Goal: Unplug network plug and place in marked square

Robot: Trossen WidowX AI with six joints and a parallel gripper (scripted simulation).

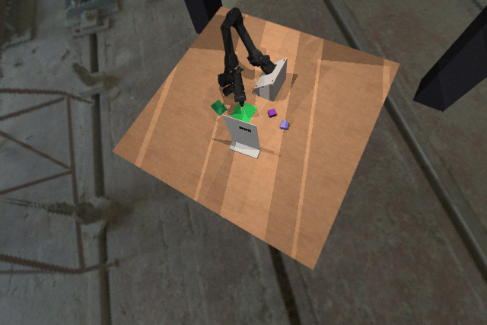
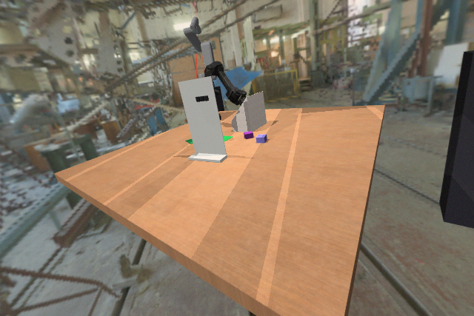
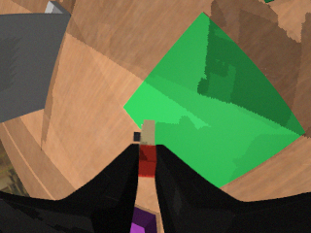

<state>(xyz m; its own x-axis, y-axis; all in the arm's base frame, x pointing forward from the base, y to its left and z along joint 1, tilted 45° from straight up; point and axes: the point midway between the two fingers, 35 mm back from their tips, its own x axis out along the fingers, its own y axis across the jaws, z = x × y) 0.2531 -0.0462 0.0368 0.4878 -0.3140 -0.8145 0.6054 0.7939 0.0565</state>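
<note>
Now: gripper tip 70 mm above the green marked square and 10 mm past it. Round my gripper tip: network plug right at my gripper tip; grey panel 180 mm ahead, 140 mm to the left, 70 mm above.
</note>
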